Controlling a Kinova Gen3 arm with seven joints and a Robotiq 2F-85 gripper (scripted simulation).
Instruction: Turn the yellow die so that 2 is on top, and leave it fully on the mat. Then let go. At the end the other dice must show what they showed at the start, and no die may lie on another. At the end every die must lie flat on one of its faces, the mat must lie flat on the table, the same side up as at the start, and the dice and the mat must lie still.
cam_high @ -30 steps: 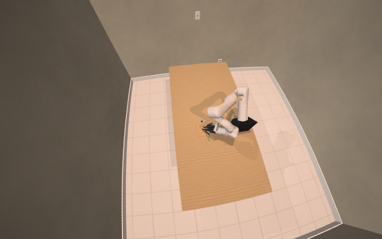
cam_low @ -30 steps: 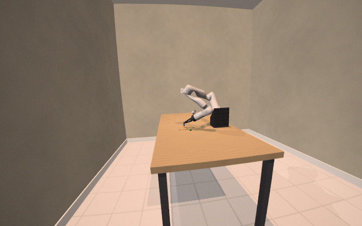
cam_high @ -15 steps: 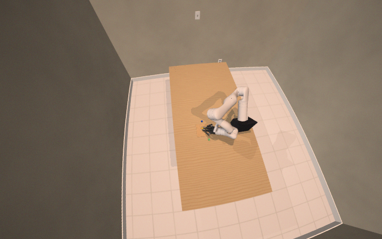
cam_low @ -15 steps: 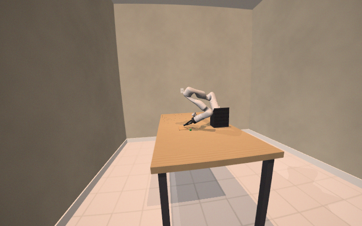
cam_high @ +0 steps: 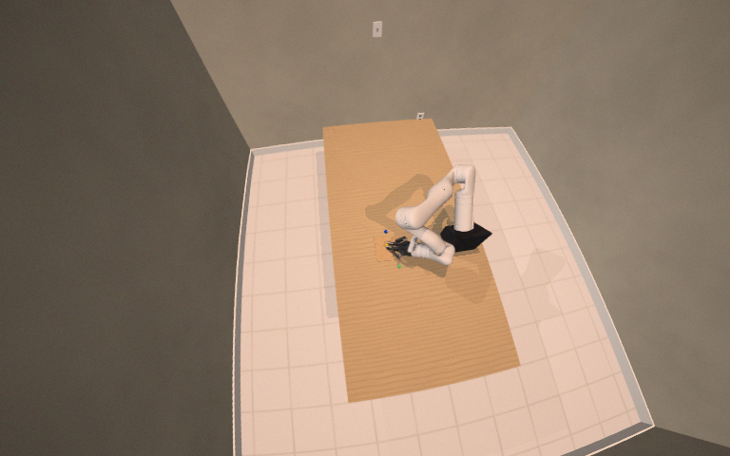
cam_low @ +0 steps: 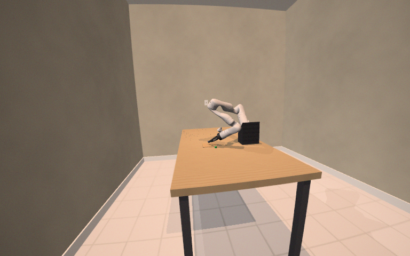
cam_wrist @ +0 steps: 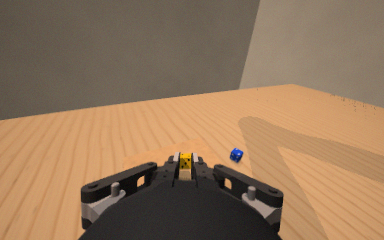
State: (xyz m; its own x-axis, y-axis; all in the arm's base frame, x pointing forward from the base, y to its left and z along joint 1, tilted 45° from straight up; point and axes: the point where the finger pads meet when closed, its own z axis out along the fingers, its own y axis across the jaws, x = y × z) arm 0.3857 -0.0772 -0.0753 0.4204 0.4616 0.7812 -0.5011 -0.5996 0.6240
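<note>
Now: hand 4 cm above the tan mat and 1 cm short of it. Round my hand: green die: 11 cm to the left, 3 cm below, 3 cm behind; then blue die: 10 cm to the right, 3 cm below; then yellow die: 1 cm to the right, 1 cm below, 1 cm ahead.
</note>
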